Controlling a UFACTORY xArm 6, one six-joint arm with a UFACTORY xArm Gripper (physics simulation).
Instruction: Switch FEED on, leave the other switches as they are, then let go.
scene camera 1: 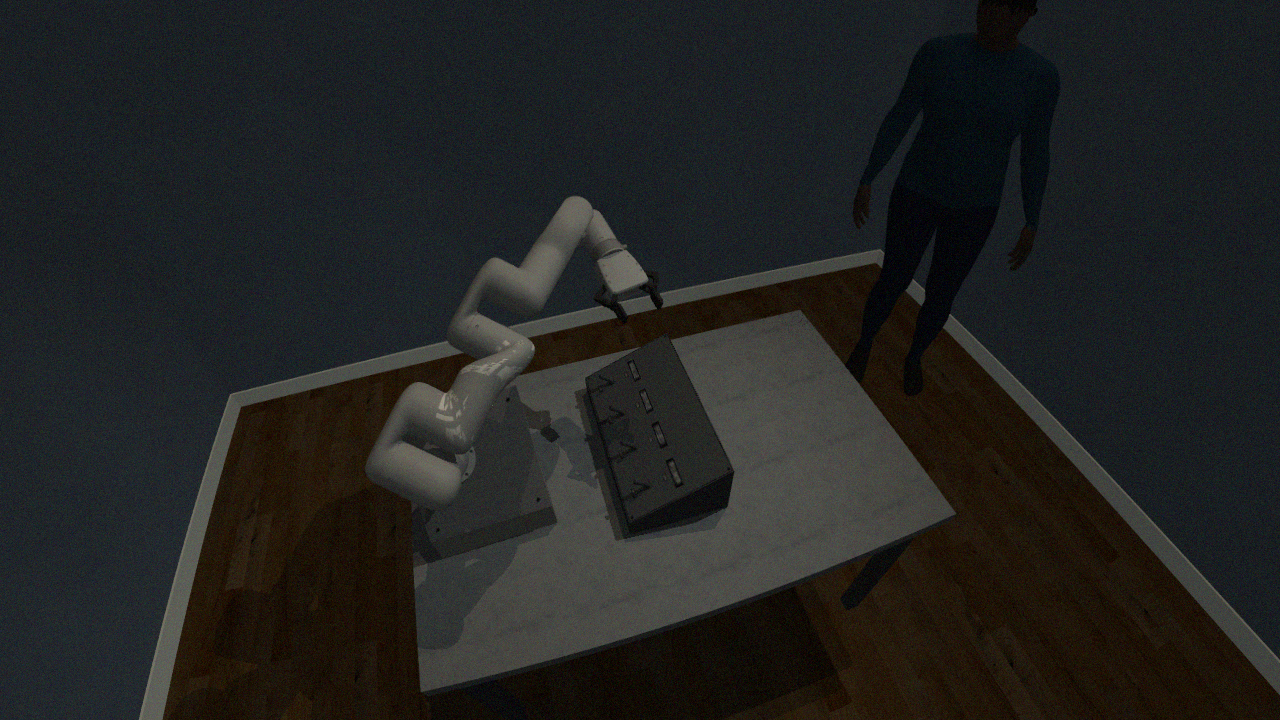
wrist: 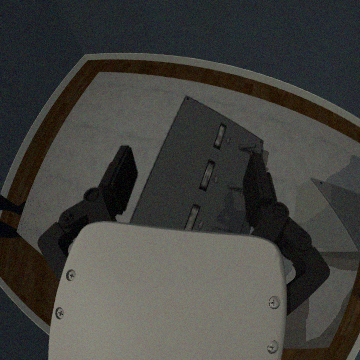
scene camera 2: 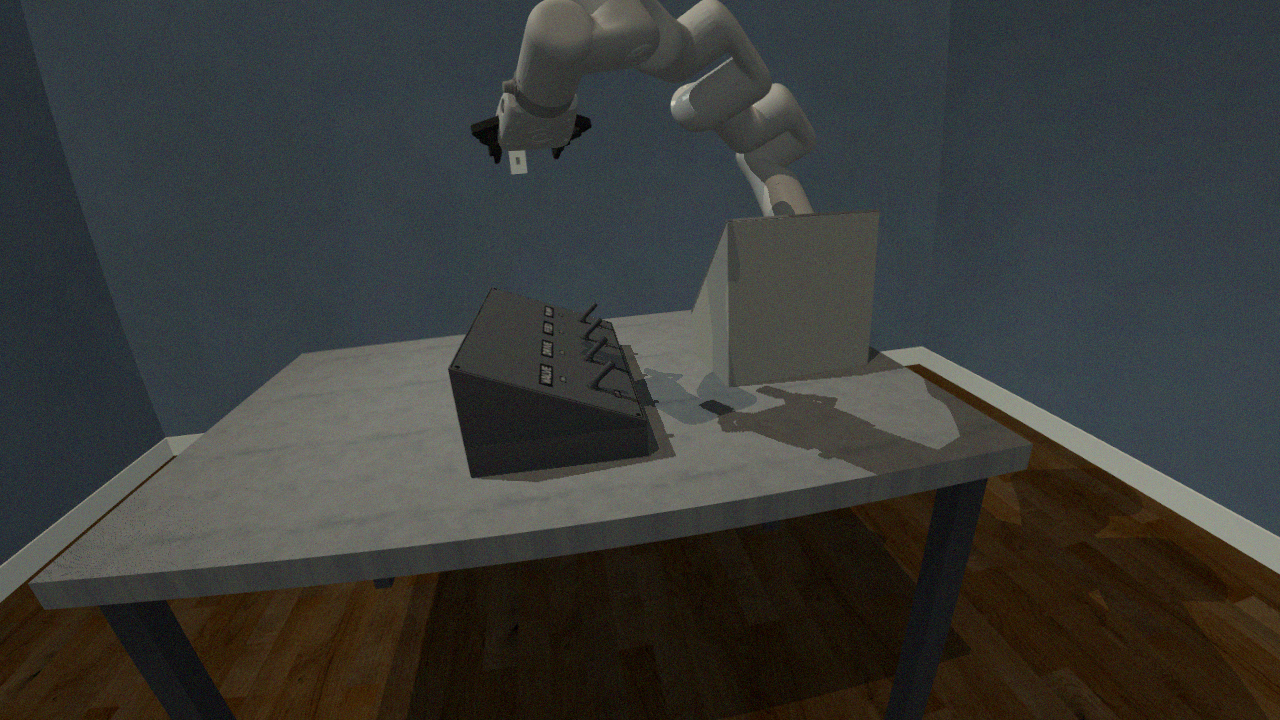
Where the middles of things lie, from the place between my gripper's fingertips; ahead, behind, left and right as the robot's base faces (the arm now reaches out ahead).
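The dark sloped switch panel [scene camera 2: 521, 379] is 350 mm lower than my hand, and it's 50 mm to the right of it.
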